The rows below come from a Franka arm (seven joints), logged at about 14 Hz.
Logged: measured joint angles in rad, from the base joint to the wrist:
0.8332 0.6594 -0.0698 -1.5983 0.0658 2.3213 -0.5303
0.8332 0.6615 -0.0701 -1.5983 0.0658 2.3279 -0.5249
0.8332 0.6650 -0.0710 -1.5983 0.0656 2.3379 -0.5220
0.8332 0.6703 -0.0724 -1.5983 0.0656 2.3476 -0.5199
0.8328 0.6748 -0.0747 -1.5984 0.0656 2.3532 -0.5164
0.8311 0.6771 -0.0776 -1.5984 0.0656 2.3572 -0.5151
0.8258 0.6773 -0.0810 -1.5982 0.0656 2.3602 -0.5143
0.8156 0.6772 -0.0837 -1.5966 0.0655 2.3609 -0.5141
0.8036 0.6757 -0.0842 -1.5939 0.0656 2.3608 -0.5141
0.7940 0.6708 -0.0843 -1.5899 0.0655 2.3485 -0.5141
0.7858 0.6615 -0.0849 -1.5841 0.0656 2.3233 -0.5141
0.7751 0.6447 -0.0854 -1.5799 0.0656 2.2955 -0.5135
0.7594 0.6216 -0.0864 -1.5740 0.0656 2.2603 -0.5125
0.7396 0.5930 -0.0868 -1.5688 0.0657 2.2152 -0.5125
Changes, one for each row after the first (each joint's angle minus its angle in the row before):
0.0000 0.0021 -0.0003 0.0000 0.0000 0.0066 0.0054
0.0000 0.0035 -0.0009 0.0000 -0.0002 0.0100 0.0029
0.0000 0.0053 -0.0014 0.0000 0.0000 0.0097 0.0021
-0.0004 0.0045 -0.0023 -0.0001 0.0000 0.0056 0.0035
-0.0017 0.0023 -0.0029 0.0000 0.0000 0.0040 0.0013
-0.0053 0.0002 -0.0034 0.0002 0.0000 0.0030 0.0008
-0.0102 -0.0001 -0.0027 0.0016 -0.0001 0.0007 0.0002
-0.0120 -0.0015 -0.0005 0.0027 0.0001 -0.0001 0.0000
-0.0096 -0.0049 -0.0001 0.0040 -0.0001 -0.0123 0.0000
-0.0082 -0.0093 -0.0006 0.0058 0.0001 -0.0252 0.0000
-0.0107 -0.0168 -0.0005 0.0042 0.0000 -0.0278 0.0006
-0.0157 -0.0231 -0.0010 0.0059 0.0000 -0.0352 0.0010
-0.0198 -0.0286 -0.0004 0.0052 0.0001 -0.0451 0.0000

